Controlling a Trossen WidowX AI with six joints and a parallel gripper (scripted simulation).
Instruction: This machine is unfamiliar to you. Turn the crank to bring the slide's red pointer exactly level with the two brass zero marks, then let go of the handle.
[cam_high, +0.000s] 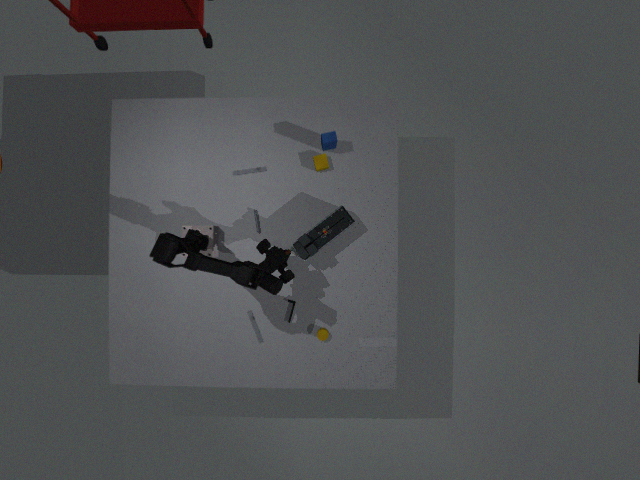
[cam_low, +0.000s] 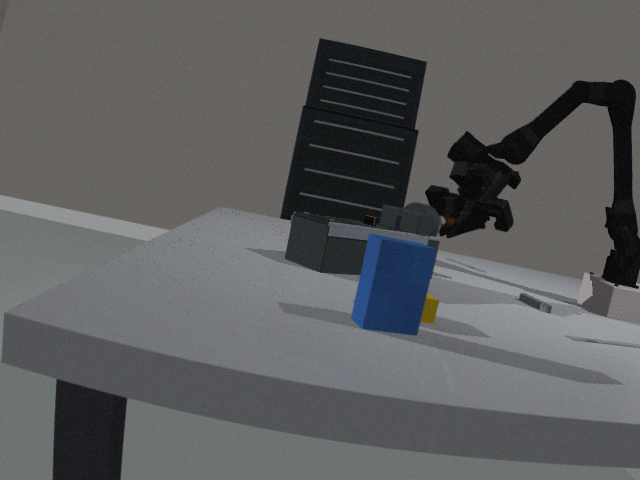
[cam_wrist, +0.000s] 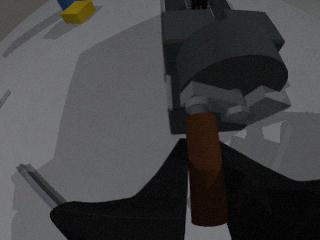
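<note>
The brown crank handle lies 10 mm behind my gripper tip, 10 mm to the right of it and 20 mm above it. Also, from my gripper tip: red pointer (140 mm ahead, 100 mm to the left); black hex key (30 mm ahead, 240 mm to the right, 70 mm below); yellow block (80 mm ahead, 400 mm to the left, 60 mm below).
</note>
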